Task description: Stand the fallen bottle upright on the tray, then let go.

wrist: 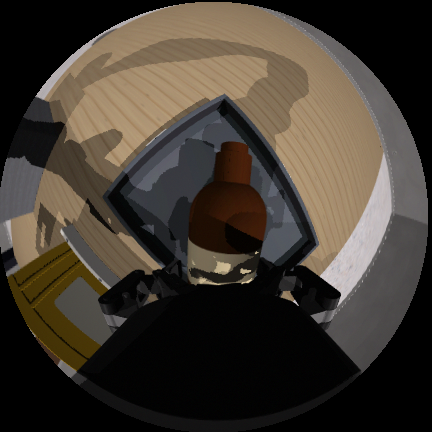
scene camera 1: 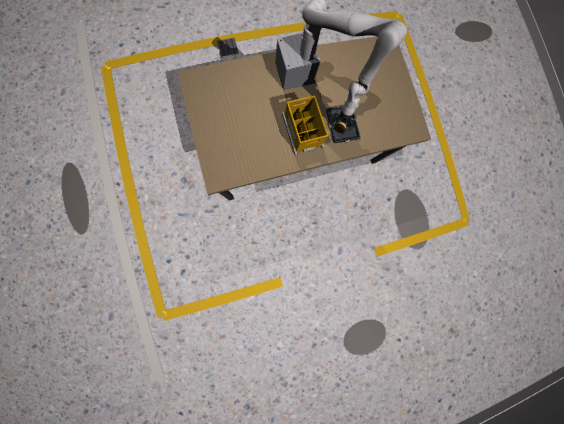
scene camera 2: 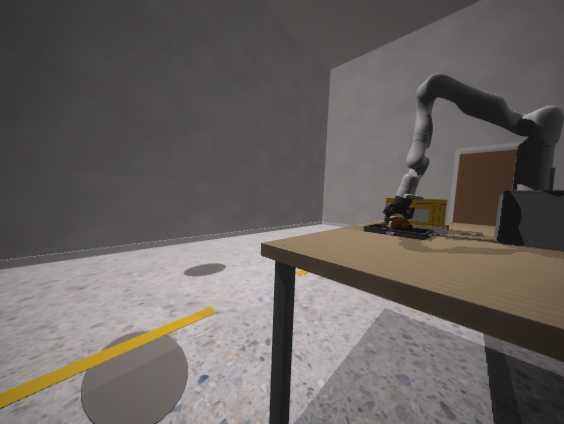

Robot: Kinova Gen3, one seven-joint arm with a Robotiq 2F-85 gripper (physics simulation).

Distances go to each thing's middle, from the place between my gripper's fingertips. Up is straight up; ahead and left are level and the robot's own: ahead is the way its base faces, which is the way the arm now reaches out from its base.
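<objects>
Brown bottle (wrist: 227,218): 20 mm behind my hand, 30 mm to the left of it. Pale strip (wrist: 75,241): 80 mm behind my hand, 150 mm to the right of it, 20 mm below.
</objects>
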